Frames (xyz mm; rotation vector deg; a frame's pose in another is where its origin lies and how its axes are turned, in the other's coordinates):
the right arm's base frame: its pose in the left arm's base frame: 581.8 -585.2 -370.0 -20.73 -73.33 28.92
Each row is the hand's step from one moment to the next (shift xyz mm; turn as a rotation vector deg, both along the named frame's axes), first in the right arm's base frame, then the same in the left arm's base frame.
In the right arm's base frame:
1: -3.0 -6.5 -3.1 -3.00 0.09 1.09
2: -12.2 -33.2 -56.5 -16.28 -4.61 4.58
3: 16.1 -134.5 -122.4 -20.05 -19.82 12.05
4: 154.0 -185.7 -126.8 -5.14 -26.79 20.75
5: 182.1 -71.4 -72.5 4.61 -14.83 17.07
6: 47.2 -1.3 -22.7 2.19 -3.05 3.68
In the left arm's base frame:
1: 3.4 -7.0 0.2 -1.68 -1.58 -2.21
2: 57.3 -33.3 -6.9 -7.01 -12.84 -9.65
3: 142.6 -101.4 52.3 -12.63 -27.79 -2.85
4: 182.8 -68.9 190.1 -16.93 -25.67 15.14
5: 118.2 41.1 166.9 -13.25 -10.25 15.87
6: 31.7 25.1 33.3 -2.64 -1.43 4.32

